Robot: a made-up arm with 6 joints.
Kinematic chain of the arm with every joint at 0, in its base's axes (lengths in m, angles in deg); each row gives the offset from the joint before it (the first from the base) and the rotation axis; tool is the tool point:
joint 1: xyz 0 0 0.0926 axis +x
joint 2: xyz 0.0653 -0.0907 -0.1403 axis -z
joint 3: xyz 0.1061 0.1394 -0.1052 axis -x
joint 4: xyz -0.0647 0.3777 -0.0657 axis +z
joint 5: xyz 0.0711 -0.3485 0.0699 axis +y
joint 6: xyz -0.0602 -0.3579 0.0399 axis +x
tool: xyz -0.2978 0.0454 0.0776
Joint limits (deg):
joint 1: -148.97..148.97
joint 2: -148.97..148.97
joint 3: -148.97..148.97
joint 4: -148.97..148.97
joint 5: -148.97..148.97
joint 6: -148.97..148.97
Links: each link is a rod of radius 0.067 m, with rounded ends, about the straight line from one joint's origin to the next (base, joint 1, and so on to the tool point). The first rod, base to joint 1, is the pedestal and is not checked.
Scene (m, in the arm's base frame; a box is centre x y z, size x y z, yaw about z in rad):
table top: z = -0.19
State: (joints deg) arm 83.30 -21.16 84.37 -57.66 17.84 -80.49
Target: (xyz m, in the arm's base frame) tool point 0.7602 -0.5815 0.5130
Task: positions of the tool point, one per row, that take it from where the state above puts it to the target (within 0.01 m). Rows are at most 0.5 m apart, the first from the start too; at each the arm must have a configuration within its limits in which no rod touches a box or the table.
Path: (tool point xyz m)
1: -0.6094 0.5339 0.3591
2: -0.4809 0.4044 0.7375
3: -0.2341 0.1265 0.9993
4: 0.0990 -0.2099 1.0511
5: 0.4559 -0.4812 0.8692
6: 0.7602 -0.5815 0.5130

